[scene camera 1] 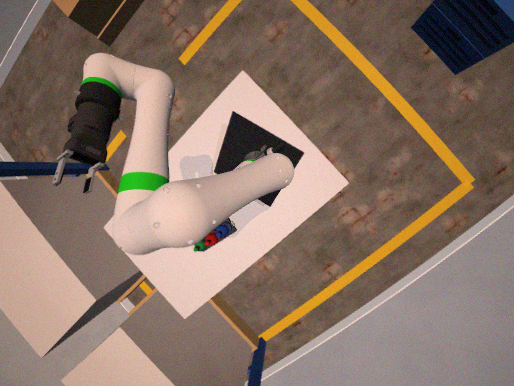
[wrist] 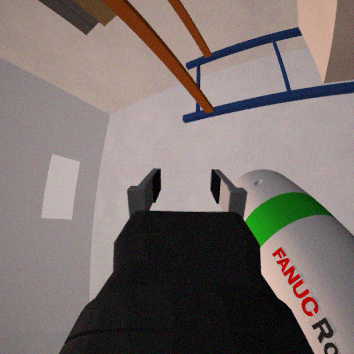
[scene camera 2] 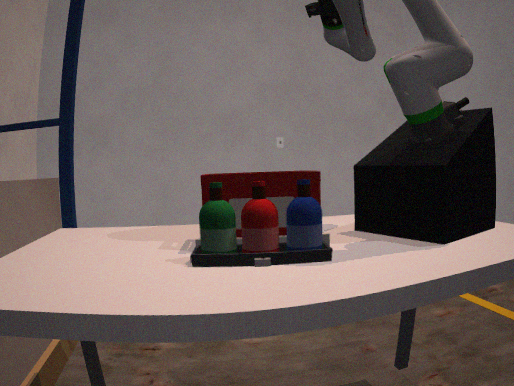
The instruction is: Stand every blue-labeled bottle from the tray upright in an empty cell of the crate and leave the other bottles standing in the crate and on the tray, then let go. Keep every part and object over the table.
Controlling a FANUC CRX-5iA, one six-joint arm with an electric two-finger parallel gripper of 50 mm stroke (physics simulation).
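Where they show: gripper, fingertip midpoint: (scene camera 1: pixel 72 188) (wrist: pixel 185 178); arm's base at its link origin: (scene camera 2: pixel 433 134).
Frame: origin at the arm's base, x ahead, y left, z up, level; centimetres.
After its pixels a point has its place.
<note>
A blue bottle (scene camera 1: pixel 223 230) @[x 39.8, y 18.0, z -15.6 cm] (scene camera 2: pixel 304 217) @[x 42.5, y 21.8, z -18.7 cm], a red bottle (scene camera 1: pixel 211 240) @[x 49.5, y 19.1, z -15.1 cm] (scene camera 2: pixel 259 220) @[x 51.3, y 22.5, z -18.8 cm] and a green bottle (scene camera 1: pixel 200 246) @[x 57.9, y 18.6, z -15.2 cm] (scene camera 2: pixel 217 220) @[x 59.3, y 22.1, z -18.6 cm] stand upright in a row on the black tray (scene camera 2: pixel 225 258) @[x 58.1, y 23.5, z -25.9 cm]. The red crate (scene camera 2: pixel 230 182) @[x 57.0, y 7.5, z -11.9 cm] stands behind them in scene camera 2; its cells and contents cannot be seen, and the arm covers its place in scene camera 1. My gripper (scene camera 1: pixel 74 176) (wrist: pixel 185 178) @[x 29.4, y -13.6, z 59.3 cm] is open, with no object between its fingers. It is raised high and well away from the tray and crate. Its fingers point toward a wall in the wrist view.
The black robot pedestal (scene camera 1: pixel 236 135) @[x 0.3, y -16.5, z 3.9 cm] (scene camera 2: pixel 400 200) @[x 14.6, y 5.8, z -17.9 cm] stands on the white table (scene camera 1: pixel 185 295) @[x 97.8, y 43.6, z -27.5 cm] (scene camera 2: pixel 125 285) @[x 74.8, y 38.1, z -27.5 cm], to the right of the tray in scene camera 2. A blue and orange rack (wrist: pixel 240 106) shows ahead of the gripper in the wrist view. The arm's upper link passes over the table.
</note>
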